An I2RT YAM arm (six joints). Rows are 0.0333 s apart.
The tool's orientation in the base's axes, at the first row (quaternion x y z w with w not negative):
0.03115 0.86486 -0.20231 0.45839
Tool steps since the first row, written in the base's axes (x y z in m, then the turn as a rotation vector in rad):
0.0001 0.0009 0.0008 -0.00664 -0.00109 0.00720
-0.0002 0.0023 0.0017 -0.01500 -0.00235 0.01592
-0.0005 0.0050 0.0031 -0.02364 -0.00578 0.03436
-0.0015 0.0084 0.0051 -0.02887 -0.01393 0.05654
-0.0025 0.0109 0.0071 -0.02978 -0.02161 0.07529
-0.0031 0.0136 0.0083 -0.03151 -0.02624 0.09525
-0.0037 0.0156 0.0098 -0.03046 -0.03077 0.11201
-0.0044 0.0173 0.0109 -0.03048 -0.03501 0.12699
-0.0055 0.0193 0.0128 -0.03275 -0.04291 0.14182
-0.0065 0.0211 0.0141 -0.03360 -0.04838 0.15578
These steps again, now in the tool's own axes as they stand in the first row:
-0.0008 0.0006 -0.0007 -0.00182 -0.00490 -0.00835
-0.0016 0.0015 -0.0019 -0.00385 -0.01086 -0.01874
-0.0029 0.0035 -0.0038 -0.01326 -0.02200 -0.03337
-0.0043 0.0057 -0.0069 -0.02703 -0.03784 -0.04541
-0.0057 0.0071 -0.0096 -0.04059 -0.05112 -0.05254
-0.0067 0.0091 -0.0117 -0.05506 -0.06219 -0.06208
-0.0078 0.0103 -0.0137 -0.06857 -0.07148 -0.06789
-0.0085 0.0113 -0.0154 -0.08007 -0.08018 -0.07376
-0.0097 0.0123 -0.0180 -0.08966 -0.09273 -0.07993
-0.0104 0.0132 -0.0201 -0.09970 -0.10243 -0.08547

